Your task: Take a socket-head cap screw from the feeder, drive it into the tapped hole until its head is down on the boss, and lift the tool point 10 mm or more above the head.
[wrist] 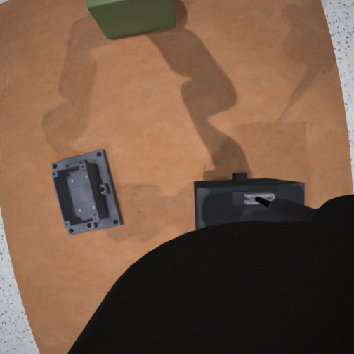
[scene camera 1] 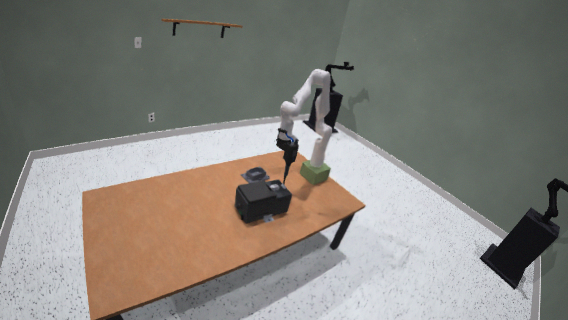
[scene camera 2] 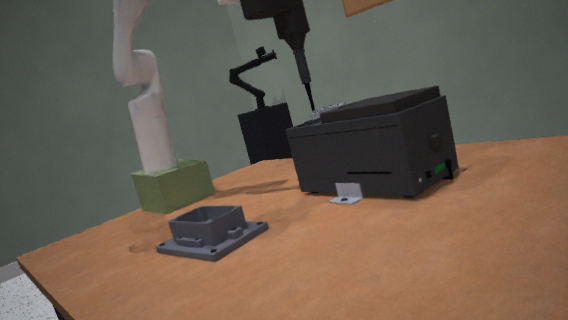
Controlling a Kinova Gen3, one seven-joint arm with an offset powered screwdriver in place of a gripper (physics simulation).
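Observation:
The black screw feeder (scene camera 1: 255, 202) (scene camera 2: 350, 155) (wrist: 215, 205) stands on the table, with bright metal parts at its pick-up spot. My screwdriver (scene camera 1: 284, 183) (scene camera 2: 313, 109) (wrist: 257, 199) points down with its thin bit tip at this spot, over the feeder's end nearest the arm's base. Whether the tip touches a screw, or carries one, is too small to tell. The grey housing (scene camera 1: 256, 173) (scene camera 2: 207, 227) (wrist: 112, 200) lies apart from the feeder, its open box facing up. A round boss (wrist: 103, 188) with a dark hole shows on its side in the wrist view.
The arm's green base block (scene camera 1: 315, 172) (scene camera 2: 175, 187) (wrist: 140, 17) stands near the table's end. A small light metal bracket (scene camera 1: 268, 218) (scene camera 2: 348, 194) lies beside the feeder. Black pedestals with arms (scene camera 1: 327, 107) (scene camera 1: 525, 245) (scene camera 2: 265, 132) stand beyond the table. A wall shelf (scene camera 1: 202, 22) hangs behind.

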